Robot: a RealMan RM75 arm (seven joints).
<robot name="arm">
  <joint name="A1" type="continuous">
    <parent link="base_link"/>
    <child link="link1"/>
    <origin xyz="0 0 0.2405"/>
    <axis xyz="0 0 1"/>
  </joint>
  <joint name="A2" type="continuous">
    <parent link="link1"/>
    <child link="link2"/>
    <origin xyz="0 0 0" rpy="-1.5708 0 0"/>
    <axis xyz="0 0 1"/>
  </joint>
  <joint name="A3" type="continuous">
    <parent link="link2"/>
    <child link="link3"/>
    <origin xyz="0 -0.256 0" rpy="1.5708 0 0"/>
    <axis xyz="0 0 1"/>
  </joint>
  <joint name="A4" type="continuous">
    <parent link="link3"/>
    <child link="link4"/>
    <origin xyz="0 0 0" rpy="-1.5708 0 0"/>
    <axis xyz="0 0 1"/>
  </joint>
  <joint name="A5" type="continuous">
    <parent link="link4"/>
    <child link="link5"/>
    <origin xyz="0 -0.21 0" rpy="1.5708 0 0"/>
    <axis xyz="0 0 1"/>
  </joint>
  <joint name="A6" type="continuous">
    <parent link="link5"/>
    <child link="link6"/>
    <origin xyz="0 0 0" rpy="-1.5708 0 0"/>
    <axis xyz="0 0 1"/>
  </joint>
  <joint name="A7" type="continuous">
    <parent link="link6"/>
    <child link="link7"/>
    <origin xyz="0 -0.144 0" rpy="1.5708 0 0"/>
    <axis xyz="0 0 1"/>
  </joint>
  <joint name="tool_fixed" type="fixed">
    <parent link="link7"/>
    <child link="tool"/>
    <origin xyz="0 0 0"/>
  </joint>
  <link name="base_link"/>
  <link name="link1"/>
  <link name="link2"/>
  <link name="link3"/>
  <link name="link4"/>
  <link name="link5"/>
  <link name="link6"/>
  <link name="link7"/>
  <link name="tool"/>
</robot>
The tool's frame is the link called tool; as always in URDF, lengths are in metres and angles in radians. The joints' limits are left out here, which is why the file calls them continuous.
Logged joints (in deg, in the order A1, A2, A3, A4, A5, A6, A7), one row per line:
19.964 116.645 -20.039 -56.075 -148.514 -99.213 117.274
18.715 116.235 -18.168 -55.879 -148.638 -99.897 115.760
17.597 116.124 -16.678 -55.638 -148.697 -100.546 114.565
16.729 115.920 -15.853 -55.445 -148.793 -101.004 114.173
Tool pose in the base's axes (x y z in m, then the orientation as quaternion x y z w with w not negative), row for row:
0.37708 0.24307 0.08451 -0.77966 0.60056 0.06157 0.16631
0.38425 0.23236 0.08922 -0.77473 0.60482 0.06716 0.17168
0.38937 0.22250 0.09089 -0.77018 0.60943 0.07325 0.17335
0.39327 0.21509 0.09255 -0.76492 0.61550 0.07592 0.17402
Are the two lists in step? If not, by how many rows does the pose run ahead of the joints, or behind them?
They are in step.
